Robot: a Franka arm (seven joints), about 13 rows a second.
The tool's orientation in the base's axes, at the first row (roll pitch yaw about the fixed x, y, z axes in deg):
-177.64 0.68 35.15
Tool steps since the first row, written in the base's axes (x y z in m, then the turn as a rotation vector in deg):
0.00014 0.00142 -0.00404 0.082 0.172 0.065
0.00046 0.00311 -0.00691 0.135 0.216 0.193
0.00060 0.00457 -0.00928 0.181 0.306 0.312
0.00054 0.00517 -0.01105 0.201 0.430 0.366
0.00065 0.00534 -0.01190 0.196 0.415 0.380
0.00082 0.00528 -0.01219 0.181 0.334 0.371
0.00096 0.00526 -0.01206 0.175 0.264 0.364
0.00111 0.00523 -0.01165 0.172 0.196 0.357
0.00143 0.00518 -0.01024 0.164 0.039 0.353
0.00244 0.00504 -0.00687 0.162 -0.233 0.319
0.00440 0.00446 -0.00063 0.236 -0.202 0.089
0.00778 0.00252 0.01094 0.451 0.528 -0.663
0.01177 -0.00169 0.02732 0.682 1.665 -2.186
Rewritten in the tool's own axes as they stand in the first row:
0.00098 -0.00091 0.00407 0.165 -0.096 -0.063
0.00225 -0.00199 0.00697 0.232 -0.107 -0.192
0.00323 -0.00301 0.00937 0.320 -0.159 -0.310
0.00355 -0.00346 0.01116 0.408 -0.251 -0.361
0.00375 -0.00350 0.01201 0.395 -0.242 -0.375
0.00385 -0.00334 0.01229 0.336 -0.184 -0.368
0.00396 -0.00325 0.01216 0.291 -0.130 -0.362
0.00406 -0.00316 0.01174 0.249 -0.076 -0.357
0.00427 -0.00299 0.01032 0.152 0.048 -0.357
0.00498 -0.00243 0.00692 -0.005 0.270 -0.330
0.00617 -0.00109 0.00060 0.076 0.297 -0.102
0.00768 0.00196 -0.01112 0.681 -0.145 0.661
0.00833 0.00702 -0.02773 1.542 -0.879 2.206

